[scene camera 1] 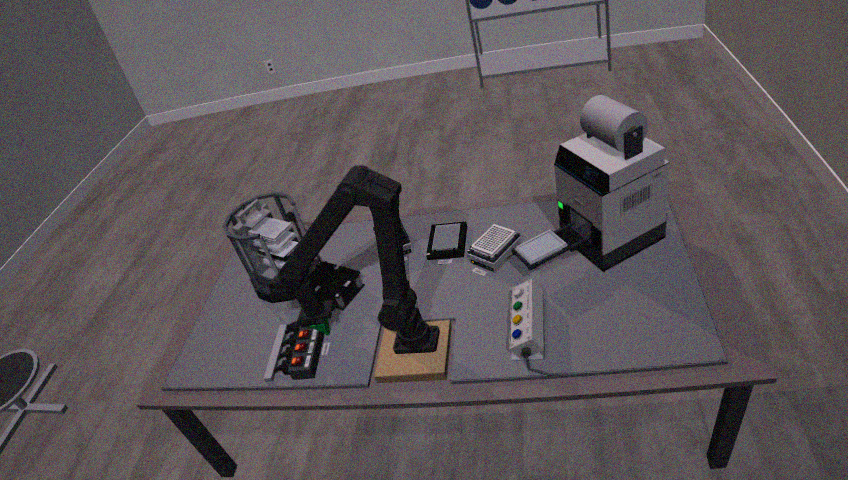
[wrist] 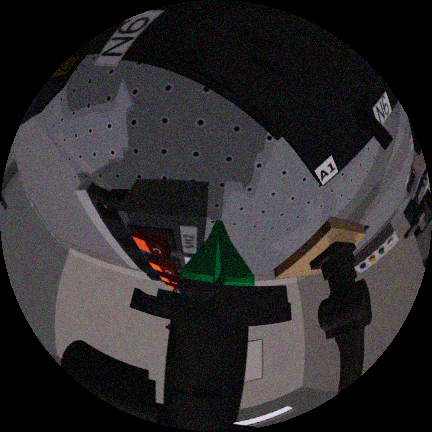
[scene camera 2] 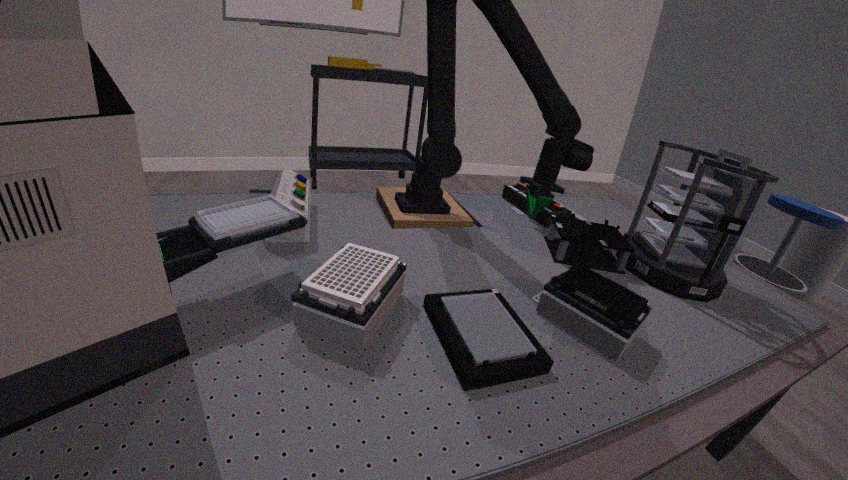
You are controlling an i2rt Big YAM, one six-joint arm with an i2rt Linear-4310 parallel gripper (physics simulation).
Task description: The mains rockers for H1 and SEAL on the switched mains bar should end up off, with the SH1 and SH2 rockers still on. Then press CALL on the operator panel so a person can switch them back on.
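Where they show: gripper, fingertip midpoint: [scene camera 1: 328, 333] [wrist: 217, 223] [scene camera 2: 530, 218]; arm's base, origin of the base link: [scene camera 1: 417, 341] [wrist: 333, 253] [scene camera 2: 421, 206].
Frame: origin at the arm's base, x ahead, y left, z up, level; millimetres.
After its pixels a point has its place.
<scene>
The switched mains bar [scene camera 1: 305, 367] @(x -108, y 298, z 27 mm) [scene camera 2: 511, 193] @(x -72, y 287, z 15 mm) [wrist: 170, 197] @(x 92, y 330, z 10 mm) lies at the front left of the table. Three rockers glow orange in scene camera 1: a far one [scene camera 1: 303, 334] @(x 6, y 336, z 37 mm), a middle one [scene camera 1: 299, 346] @(x -39, y 334, z 37 mm) and a near one [scene camera 1: 296, 361] @(x -94, y 326, z 37 mm). In the wrist view the nearest lit rocker [wrist: 150, 245] @(x 65, y 341, z 37 mm) is beside an SH2 label [wrist: 189, 240] @(x 66, y 312, z 27 mm); the other labels are unreadable. My gripper [scene camera 1: 320, 327] @(x 48, y 284, z -8 mm) [scene camera 2: 538, 205] @(x 48, y 284, z -8 mm) [wrist: 217, 223] @(x 48, y 284, z -8 mm) is shut and empty, green fingertips low beside the bar's far end. Contact cannot be told. The operator panel [scene camera 1: 534, 321] @(x 1, y -328, z 60 mm) [scene camera 2: 289, 196] @(x 96, y -300, z 57 mm) [wrist: 390, 245] @(x 115, y -284, z 61 mm) has white, green, yellow and blue buttons; CALL is unreadable.
A black holder [scene camera 1: 351, 290] @(x 229, y 255, z -9 mm) [scene camera 2: 586, 246] @(x 203, y 348, z -9 mm) stands just behind the gripper, with a plate carousel [scene camera 1: 261, 289] @(x 214, y 560, z 31 mm) [scene camera 2: 684, 279] @(x 410, y 431, z 26 mm) beyond it. The arm's wooden base [scene camera 1: 410, 368] @(x -97, y 3, z 4 mm) [scene camera 2: 416, 221] @(x 77, y -33, z -6 mm) [wrist: 320, 245] @(x 26, y 89, z -4 mm) lies between bar and panel. A large instrument [scene camera 1: 636, 220] @(x 317, y -631, z 115 mm) stands at the back right.
</scene>
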